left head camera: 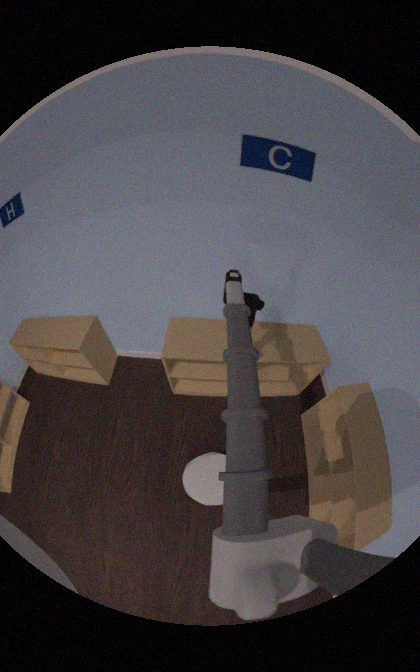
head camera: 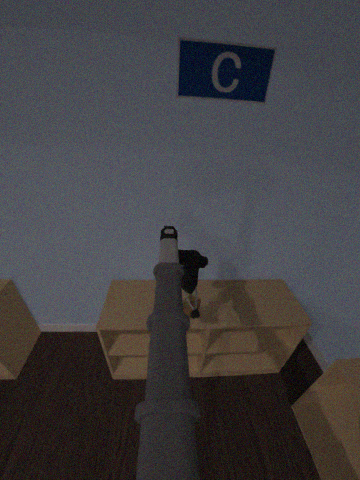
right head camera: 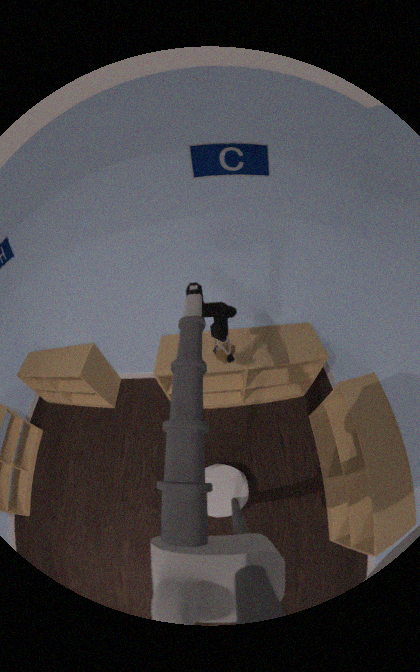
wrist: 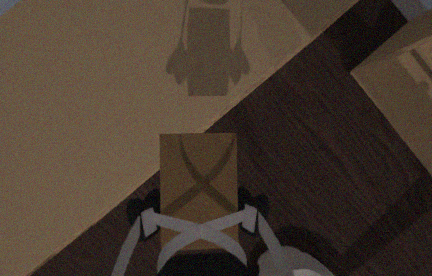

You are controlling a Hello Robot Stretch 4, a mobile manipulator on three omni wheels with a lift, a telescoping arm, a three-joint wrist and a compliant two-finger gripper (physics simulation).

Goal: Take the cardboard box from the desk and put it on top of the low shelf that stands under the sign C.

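Places are measured from the robot's base along level axes (x ahead, y left, z up), in centimetres.
Pixels of known places: gripper, fingertip midpoint: [head camera: 186,312] [wrist: 199,203]; robot's base, link origin: [left head camera: 210,477].
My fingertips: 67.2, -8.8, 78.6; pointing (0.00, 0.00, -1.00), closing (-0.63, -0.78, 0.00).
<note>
Ahead of a thing's pixels: the offset from my fingertips to its top centre, as dx, dy, dz. Level surfaces: height alone.
The brown cardboard box {+1.6, -1.3, +4.9} [wrist: 198,150] is between the two fingers of my gripper [wrist: 199,203] [right head camera: 223,353], which is shut on it. In the head view the box is small and partly behind the arm. The low shelf {dz -20.5} [head camera: 280,305] [left head camera: 195,340] [right head camera: 295,337] [wrist: 75,100] stands against the wall under the blue sign C {+45.8, -13.9, +103.7} [head camera: 227,72] [left head camera: 279,158] [right head camera: 231,159]. In the wrist view the box's far end overlaps the shelf's front edge, and its near part shows against the floor. The shadow of box and fingers falls on the shelf top, apart from the box. The desk does not show.
Another low shelf [left head camera: 60,332] [right head camera: 62,361] stands to the left, and one [left head camera: 372,460] [right head camera: 385,450] to the right, at an angle to shelf C. A white round object [left head camera: 202,479] [right head camera: 225,490] is on the dark floor below the arm. A sign H [left head camera: 11,210] is on the left wall.
</note>
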